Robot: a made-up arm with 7 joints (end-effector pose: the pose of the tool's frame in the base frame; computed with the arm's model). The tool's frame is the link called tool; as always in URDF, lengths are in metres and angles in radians. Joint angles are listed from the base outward.
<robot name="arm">
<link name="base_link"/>
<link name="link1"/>
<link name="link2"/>
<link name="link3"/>
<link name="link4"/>
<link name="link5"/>
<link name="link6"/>
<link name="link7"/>
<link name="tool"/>
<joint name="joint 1" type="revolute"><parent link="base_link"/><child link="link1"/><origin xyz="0.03 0 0.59" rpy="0 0 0"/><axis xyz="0 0 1"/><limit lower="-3.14" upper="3.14" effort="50" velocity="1.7"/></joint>
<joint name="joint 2" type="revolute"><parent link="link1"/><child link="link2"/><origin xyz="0 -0.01 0.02" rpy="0 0 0"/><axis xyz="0 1 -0.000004"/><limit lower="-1.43" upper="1.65" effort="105" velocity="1"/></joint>
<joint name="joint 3" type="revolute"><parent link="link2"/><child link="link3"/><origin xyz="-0.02 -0.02 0.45" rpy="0 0 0"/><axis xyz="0 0 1"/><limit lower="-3.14" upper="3.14" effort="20" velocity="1.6"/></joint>
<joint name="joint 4" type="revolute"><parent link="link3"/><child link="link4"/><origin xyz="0.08 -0.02 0.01" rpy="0 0 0"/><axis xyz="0 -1 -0.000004"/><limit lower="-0.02" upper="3.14" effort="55" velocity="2.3"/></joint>
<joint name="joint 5" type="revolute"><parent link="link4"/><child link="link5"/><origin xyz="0.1 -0.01 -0.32" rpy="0 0 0"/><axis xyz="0 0.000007 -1"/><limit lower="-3.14" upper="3.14" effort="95" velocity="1.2"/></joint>
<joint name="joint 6" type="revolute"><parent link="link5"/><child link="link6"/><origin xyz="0.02 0 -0.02" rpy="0 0 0"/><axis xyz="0 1 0.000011"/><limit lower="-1.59" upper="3.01" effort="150" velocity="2.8"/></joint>
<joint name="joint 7" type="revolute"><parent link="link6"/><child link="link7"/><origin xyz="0.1 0.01 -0.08" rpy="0 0 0"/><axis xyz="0 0.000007 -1"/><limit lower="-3.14" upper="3.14" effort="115" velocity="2.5"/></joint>
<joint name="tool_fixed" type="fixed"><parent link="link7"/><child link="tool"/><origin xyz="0 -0.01 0.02" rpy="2.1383 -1.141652 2.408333"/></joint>
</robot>
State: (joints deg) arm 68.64 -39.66 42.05 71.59 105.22 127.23 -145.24
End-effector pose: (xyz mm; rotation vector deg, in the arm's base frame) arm -309.4 65.5 1171.1 117.77 74.58 18.66
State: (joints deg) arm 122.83 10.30 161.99 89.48 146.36 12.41 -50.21
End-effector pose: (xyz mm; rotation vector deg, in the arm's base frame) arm 53.2 -433.8 1150.8 -15.65 -16.21 94.64
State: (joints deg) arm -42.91 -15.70 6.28 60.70 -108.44 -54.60 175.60
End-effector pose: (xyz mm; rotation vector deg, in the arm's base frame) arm 252.1 -80.8 1036.8 57.03 9.00 168.37
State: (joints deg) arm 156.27 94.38 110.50 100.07 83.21 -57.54 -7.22
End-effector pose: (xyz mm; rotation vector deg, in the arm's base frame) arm -677.2 -65.5 557.9 -51.67 -89.14 2.92
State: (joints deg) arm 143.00 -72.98 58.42 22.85 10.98 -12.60 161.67
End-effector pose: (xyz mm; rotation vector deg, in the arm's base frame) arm -67.5 -332.7 897.5 -38.50 -12.01 -22.65
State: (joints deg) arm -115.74 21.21 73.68 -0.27 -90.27 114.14 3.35
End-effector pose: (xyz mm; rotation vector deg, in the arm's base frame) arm 69.0 -176.1 612.2 -77.63 -63.73 35.36
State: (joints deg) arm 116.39 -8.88 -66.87 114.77 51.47 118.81 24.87
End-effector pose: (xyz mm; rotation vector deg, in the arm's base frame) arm 359.1 238.7 1301.1 -26.17 -49.73 -50.24
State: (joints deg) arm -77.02 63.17 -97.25 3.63 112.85 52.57 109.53
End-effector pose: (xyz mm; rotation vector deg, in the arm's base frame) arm -201.6 -21.4 713.5 -106.18 -59.49 -67.32
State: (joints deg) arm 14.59 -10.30 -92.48 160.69 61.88 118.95 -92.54
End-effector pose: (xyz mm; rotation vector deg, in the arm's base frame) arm -51.4 -209.0 1467.4 9.58 -165.71 -51.38
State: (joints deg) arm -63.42 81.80 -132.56 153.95 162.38 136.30 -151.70
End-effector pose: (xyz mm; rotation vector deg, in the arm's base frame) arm 356.5 -796.8 811.4 33.48 -117.44 -50.52
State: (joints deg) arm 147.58 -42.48 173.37 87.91 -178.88 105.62 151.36
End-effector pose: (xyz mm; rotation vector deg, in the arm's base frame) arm 653.7 -488.0 712.4 -20.62 88.78 28.39
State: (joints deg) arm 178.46 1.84 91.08 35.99 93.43 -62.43 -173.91
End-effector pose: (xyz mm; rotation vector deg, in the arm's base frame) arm -112.4 -303.8 907.0 -137.92 -58.71 -19.06
